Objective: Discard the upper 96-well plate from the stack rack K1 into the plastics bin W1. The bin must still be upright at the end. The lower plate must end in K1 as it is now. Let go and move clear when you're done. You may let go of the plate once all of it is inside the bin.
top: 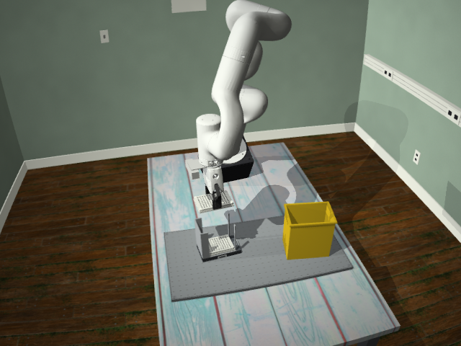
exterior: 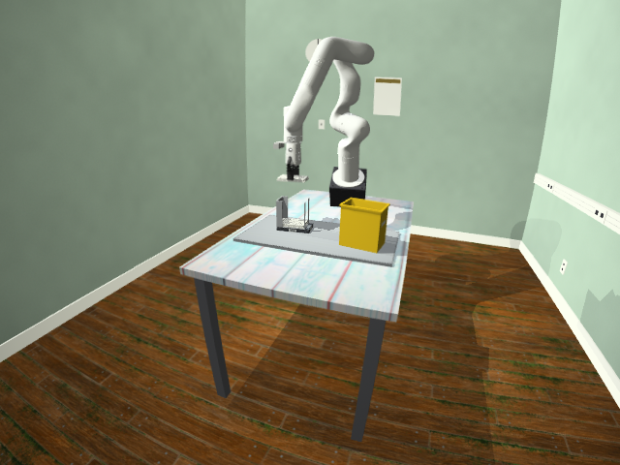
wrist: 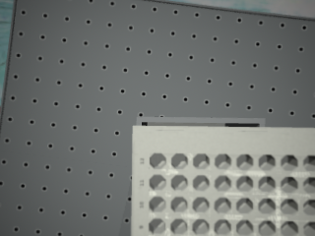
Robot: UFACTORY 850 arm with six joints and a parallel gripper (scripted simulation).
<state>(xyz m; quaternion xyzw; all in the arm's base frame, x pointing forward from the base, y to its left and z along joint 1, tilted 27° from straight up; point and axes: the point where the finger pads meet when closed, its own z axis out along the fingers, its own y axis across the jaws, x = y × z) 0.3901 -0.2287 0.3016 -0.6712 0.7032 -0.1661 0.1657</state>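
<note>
Now: the yellow plastics bin 130 mm ahead of my hand, 330 mm to the left of it and 170 mm below it.
</note>
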